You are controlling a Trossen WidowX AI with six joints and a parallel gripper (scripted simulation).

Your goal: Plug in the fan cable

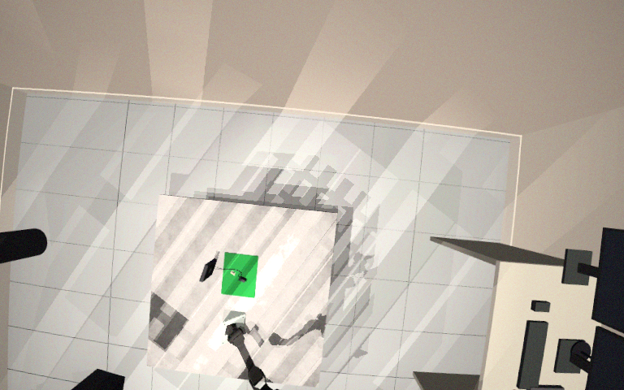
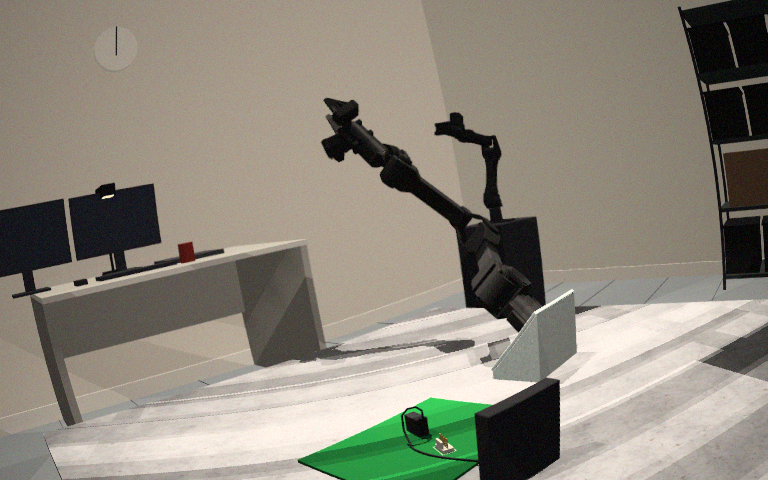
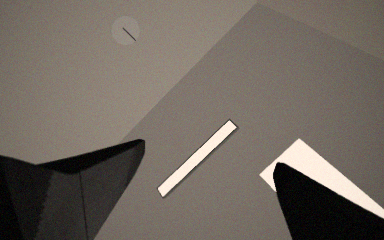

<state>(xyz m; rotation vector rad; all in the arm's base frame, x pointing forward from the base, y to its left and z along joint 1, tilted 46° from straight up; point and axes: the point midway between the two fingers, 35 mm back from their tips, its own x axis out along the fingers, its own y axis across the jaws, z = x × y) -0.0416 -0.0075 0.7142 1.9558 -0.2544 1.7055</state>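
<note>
The fan plug lies 590 mm below my gripper tip, 540 mm to the left of it and 300 mm ahead of it. Also, from my gripper tip: four-pin fan header: 630 mm to the left, 610 mm below, 320 mm ahead; fan: 770 mm to the left, 550 mm below, 330 mm ahead; green board: 620 mm below, 580 mm to the left, 310 mm ahead.
</note>
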